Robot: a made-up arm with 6 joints.
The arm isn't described. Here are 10 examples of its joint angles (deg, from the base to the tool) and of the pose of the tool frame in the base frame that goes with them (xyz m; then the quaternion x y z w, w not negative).
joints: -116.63 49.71 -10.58 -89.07 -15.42 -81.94
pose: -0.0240 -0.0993 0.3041 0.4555 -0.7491 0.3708 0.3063
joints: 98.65 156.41 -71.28 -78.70 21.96 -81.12
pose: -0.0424 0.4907 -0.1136 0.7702 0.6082 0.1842 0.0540
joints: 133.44 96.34 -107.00 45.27 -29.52 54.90
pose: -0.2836 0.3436 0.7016 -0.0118 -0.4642 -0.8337 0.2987
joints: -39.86 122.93 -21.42 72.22 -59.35 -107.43
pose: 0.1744 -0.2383 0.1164 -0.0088 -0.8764 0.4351 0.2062
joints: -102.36 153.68 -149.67 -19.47 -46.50 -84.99
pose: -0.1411 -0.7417 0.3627 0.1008 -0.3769 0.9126 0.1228
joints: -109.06 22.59 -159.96 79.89 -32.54 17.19
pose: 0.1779 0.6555 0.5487 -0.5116 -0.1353 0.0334 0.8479
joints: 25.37 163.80 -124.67 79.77 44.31 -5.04
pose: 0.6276 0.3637 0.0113 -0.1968 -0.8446 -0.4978 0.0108
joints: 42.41 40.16 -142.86 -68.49 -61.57 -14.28
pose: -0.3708 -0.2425 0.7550 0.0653 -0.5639 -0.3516 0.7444
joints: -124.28 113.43 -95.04 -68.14 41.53 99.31
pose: -0.3654 -0.4411 0.4205 0.8403 -0.0259 -0.5231 0.1398
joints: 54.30 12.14 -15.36 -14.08 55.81 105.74
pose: -0.0168 -0.0534 0.2868 0.3767 0.8456 0.3328 0.1798
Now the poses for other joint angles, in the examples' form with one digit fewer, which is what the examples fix.
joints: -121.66 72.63 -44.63 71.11 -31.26 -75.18
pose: -0.185 -0.220 0.448 0.719 0.271 -0.635 0.086
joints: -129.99 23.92 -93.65 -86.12 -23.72 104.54
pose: 0.213 0.200 0.728 0.057 0.227 -0.788 0.569
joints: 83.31 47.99 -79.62 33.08 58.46 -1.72
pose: -0.034 0.060 0.661 -0.546 0.577 0.566 0.221
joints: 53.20 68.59 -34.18 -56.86 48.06 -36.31
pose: 0.164 0.129 0.368 -0.813 0.425 -0.368 0.152
